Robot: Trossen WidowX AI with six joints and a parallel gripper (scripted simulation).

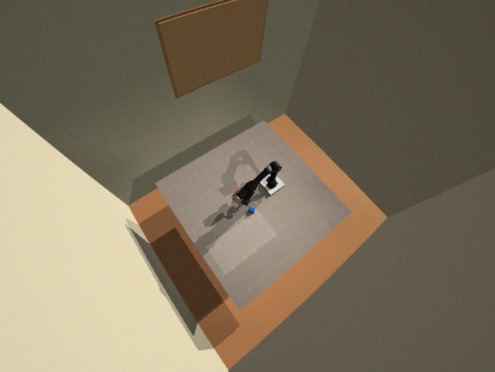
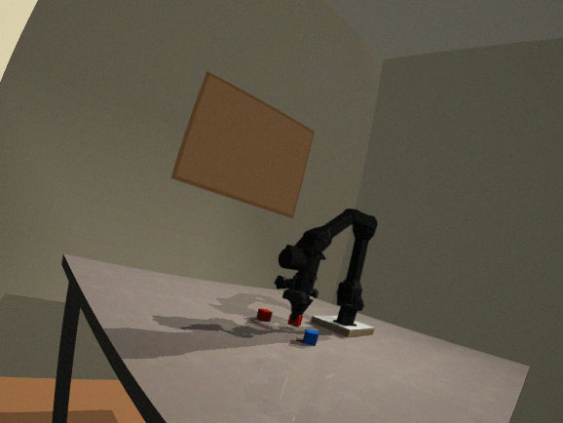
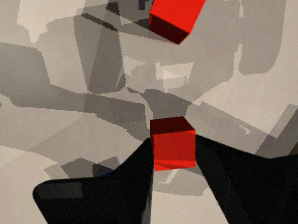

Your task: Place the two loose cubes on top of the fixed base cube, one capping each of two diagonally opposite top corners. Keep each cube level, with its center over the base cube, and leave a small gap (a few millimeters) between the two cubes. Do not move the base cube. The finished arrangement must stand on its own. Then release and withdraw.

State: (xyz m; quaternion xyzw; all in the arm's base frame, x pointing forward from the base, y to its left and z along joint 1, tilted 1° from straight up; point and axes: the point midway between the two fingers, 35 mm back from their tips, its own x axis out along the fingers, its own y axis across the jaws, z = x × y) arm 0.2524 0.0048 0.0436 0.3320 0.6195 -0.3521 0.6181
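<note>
Right now my gripper tip is 110 mm to the right of the blue cube, 30 mm short of it and 20 mm above it.
</note>
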